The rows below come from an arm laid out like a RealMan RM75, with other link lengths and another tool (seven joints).
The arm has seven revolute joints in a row. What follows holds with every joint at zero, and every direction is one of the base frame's.
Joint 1 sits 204.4 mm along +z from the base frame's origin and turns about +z.
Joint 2 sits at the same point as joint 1 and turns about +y.
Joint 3 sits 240.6 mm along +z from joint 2 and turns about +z.
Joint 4 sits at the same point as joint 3 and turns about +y.
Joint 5 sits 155.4 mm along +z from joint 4 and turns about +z.
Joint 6 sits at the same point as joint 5 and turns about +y.
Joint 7 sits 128.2 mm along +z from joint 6 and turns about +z.
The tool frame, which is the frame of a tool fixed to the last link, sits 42 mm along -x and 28 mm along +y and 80 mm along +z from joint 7; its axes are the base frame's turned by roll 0, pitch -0.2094 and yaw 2.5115 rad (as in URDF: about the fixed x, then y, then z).
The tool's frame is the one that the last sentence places.
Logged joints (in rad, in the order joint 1, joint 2, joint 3, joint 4, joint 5, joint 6, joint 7), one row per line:
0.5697, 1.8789, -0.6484, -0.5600, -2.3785, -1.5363, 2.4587
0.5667, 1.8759, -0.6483, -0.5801, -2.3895, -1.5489, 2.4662
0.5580, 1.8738, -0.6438, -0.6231, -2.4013, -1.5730, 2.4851
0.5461, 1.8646, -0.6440, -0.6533, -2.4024, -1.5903, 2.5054
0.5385, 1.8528, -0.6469, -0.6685, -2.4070, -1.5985, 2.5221
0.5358, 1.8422, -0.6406, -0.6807, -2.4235, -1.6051, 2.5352
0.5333, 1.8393, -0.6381, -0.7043, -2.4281, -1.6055, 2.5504
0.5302, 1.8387, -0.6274, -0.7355, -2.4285, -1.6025, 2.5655
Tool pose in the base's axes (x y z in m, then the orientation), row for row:
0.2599, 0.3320, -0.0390, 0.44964, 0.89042, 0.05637, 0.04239
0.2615, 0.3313, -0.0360, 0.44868, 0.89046, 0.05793, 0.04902
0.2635, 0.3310, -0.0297, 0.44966, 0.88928, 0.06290, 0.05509
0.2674, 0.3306, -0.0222, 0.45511, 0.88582, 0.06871, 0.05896
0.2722, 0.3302, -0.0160, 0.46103, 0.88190, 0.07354, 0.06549
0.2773, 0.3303, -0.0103, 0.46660, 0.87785, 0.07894, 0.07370
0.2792, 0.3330, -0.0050, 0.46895, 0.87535, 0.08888, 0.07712
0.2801, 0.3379, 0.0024, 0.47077, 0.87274, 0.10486, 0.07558
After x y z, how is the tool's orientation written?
As a quaternion, x y z w.
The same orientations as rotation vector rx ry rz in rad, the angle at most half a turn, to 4 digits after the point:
1.3757, 2.7243, 0.1725
1.3672, 2.7134, 0.1765
1.3652, 2.6998, 0.1910
1.3785, 2.6830, 0.2081
1.3909, 2.6607, 0.2219
1.4008, 2.6355, 0.2370
1.4050, 2.6227, 0.2663
1.4118, 2.6172, 0.3145

